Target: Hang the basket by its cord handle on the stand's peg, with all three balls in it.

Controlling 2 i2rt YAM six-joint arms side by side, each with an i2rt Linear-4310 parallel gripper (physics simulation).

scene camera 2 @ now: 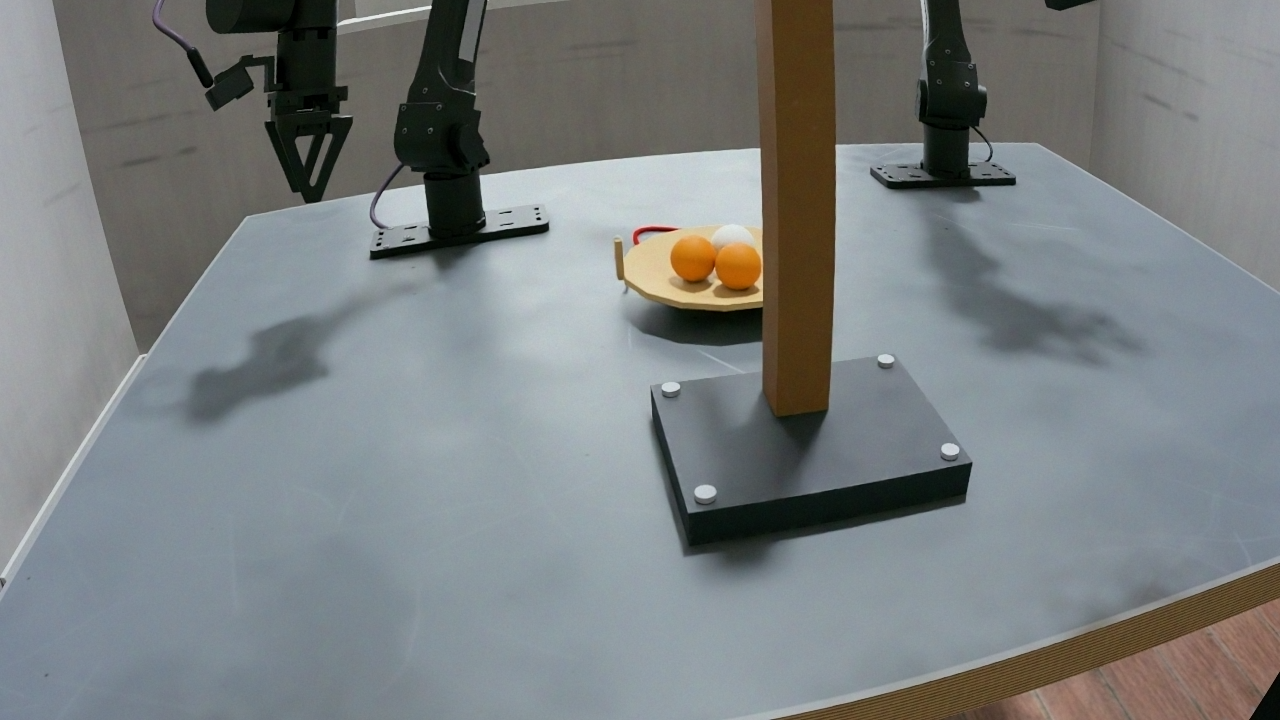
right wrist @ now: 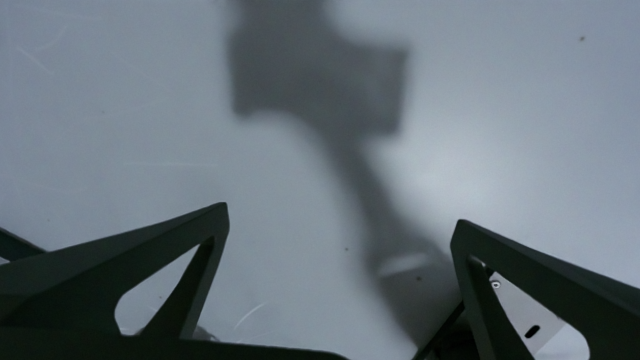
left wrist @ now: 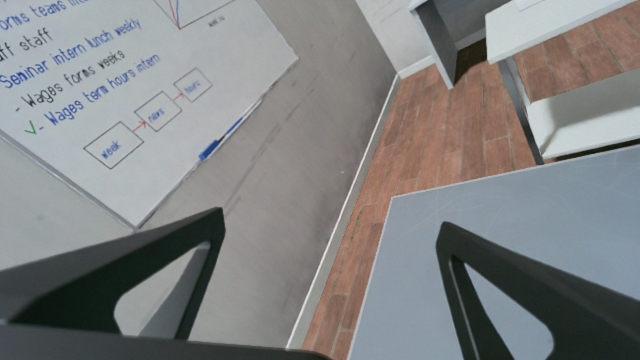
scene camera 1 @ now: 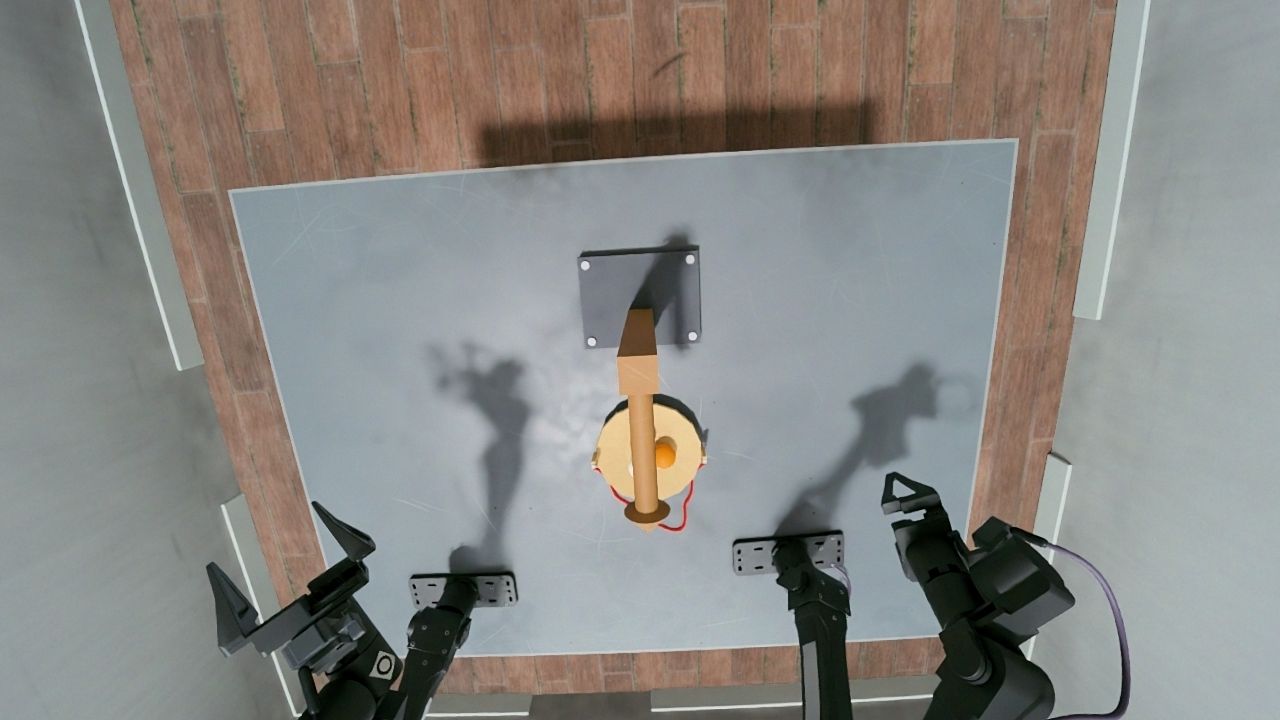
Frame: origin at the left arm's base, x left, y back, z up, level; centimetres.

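Seen in the pictures: left gripper, fingertip midpoint: [left wrist: 330,226] [scene camera 1: 263,531]; right gripper, fingertip midpoint: [scene camera 2: 305,197] [right wrist: 339,223] [scene camera 1: 898,497]; left arm's base at its link origin: [scene camera 2: 945,178] [scene camera 1: 464,589]; right arm's base at its link origin: [scene camera 2: 458,234] [right wrist: 469,352] [scene camera 1: 787,552].
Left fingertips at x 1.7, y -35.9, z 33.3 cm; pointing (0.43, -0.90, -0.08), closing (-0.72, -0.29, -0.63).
Note:
Pixels of each thing's top centre, then the offset from my left fingertips to it. "*": a spot on its surface instead.
- wooden peg at a spot on its surface: [scene camera 1: 642,452] * dy -5.7, dx -38.6, dz -1.6 cm
- white ball at its top centre: [scene camera 2: 732,226] dy +10.4, dx -37.0, dz -27.9 cm
- dark base at a spot on its surface: [scene camera 2: 859,465] * dy -21.9, dx -37.0, dz -30.8 cm
- wooden post at a spot on its surface: [scene camera 2: 796,205] * dy -15.5, dx -39.4, dz -16.7 cm
A shallow, pale yellow basket [scene camera 1: 613,445] [scene camera 2: 657,288] sits on the table under the wooden peg [scene camera 1: 642,452]. Its red cord handle [scene camera 1: 686,512] [scene camera 2: 651,229] droops low beyond the rim, not over the peg. Two orange balls [scene camera 2: 692,257] [scene camera 2: 738,266] and a white ball [scene camera 2: 733,236] lie in the basket. The stand has a dark base [scene camera 1: 604,295] [scene camera 2: 859,465] and a wooden post [scene camera 2: 796,205]. My left gripper [scene camera 1: 261,535] [left wrist: 330,226] is open, raised beyond the table's left edge in scene camera 1. My right gripper [scene camera 1: 887,508] [scene camera 2: 311,195] [right wrist: 339,223] is open and raised, away from the basket.
The left arm's base plate [scene camera 1: 496,589] [scene camera 2: 989,177] and the right arm's base plate [scene camera 1: 753,557] [scene camera 2: 519,221] are on the table, on either side of the basket. A whiteboard [left wrist: 150,90] hangs on a wall, and white furniture [left wrist: 550,30] stands beyond the table.

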